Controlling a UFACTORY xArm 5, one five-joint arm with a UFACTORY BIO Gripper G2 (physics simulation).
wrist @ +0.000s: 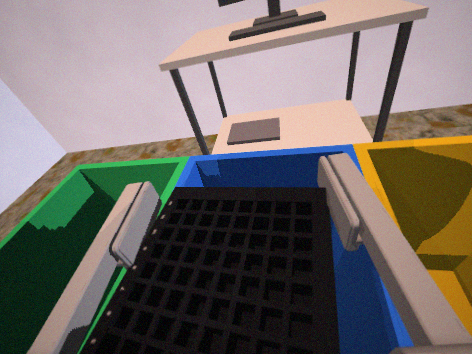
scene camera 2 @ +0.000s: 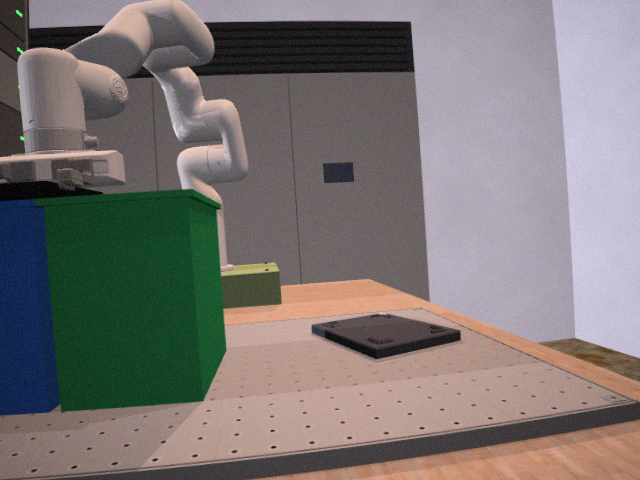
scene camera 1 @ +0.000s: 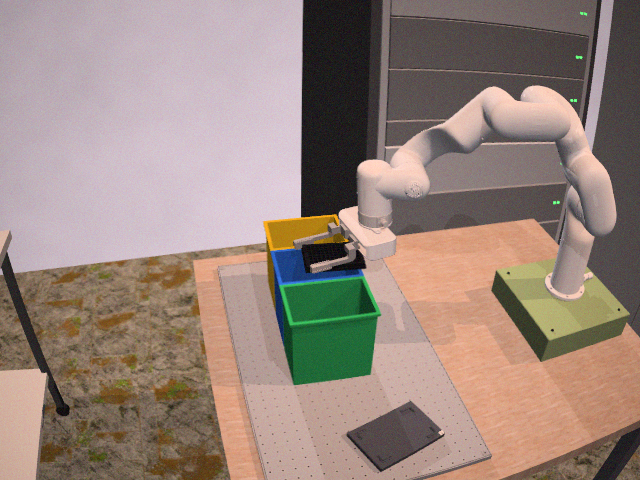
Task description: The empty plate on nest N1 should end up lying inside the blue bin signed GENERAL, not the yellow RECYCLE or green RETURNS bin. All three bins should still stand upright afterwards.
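Frame: origin at the arm's base, x ahead, y left, z up, level; metres.
Where they show: hand, tool point: (wrist: 232, 210) (scene camera 2: 16, 183) (scene camera 1: 312, 254); arm's base, link origin: (scene camera 1: 564, 287).
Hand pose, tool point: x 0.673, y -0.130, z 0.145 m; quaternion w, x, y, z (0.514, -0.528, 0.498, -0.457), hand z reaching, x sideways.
Note:
Things, the pixels of their top centre, and the offset from my tool point. Level surfaces: height alone.
- black plate, top centre: (wrist: 201, 320) (scene camera 2: 42, 188) (scene camera 1: 333, 253) 0.045 m back, 0.006 m left, 0.000 m up
- blue bin, top centre: (wrist: 250, 256) (scene camera 2: 18, 210) (scene camera 1: 315, 263) 0.010 m back, 0.004 m right, 0.026 m down
- green bin, top centre: (wrist: 62, 245) (scene camera 2: 145, 202) (scene camera 1: 329, 299) 0.000 m ahead, 0.125 m left, 0.026 m down
- yellow bin, top centre: (scene camera 1: 304, 231) 0.021 m back, 0.134 m right, 0.026 m down
- dark flat nest, top centre: (scene camera 2: 380, 325) (scene camera 1: 397, 432) 0.067 m back, 0.386 m left, 0.191 m down
- perforated board, surface height: 0.205 m down
- table, surface height: 0.218 m down
My gripper (scene camera 1: 305, 256) (wrist: 239, 215) is shut on the black plate (scene camera 1: 330, 254) (scene camera 2: 31, 190) (wrist: 240, 265), holding it by two opposite sides, roughly level. The plate is over the mouth of the blue bin (scene camera 1: 289, 271) (scene camera 2: 25, 310) (wrist: 270, 170), close to rim height; its clearance from the walls is unclear. In the wrist view the left finger is over the green bin (scene camera 1: 330, 346) (scene camera 2: 124, 299) (wrist: 155, 172) and the right one is near the wall towards the yellow bin (scene camera 1: 294, 232) (wrist: 440, 155). All three bins stand upright. Their signs do not show.
A dark flat nest (scene camera 1: 395, 434) (scene camera 2: 385, 330) lies without a plate on the perforated board (scene camera 1: 279, 428) (scene camera 2: 330, 408), apart from the bins. The bins stand side by side in a row. The arm's green base block (scene camera 1: 573, 310) (scene camera 2: 250, 289) is on the table (scene camera 1: 496, 392).

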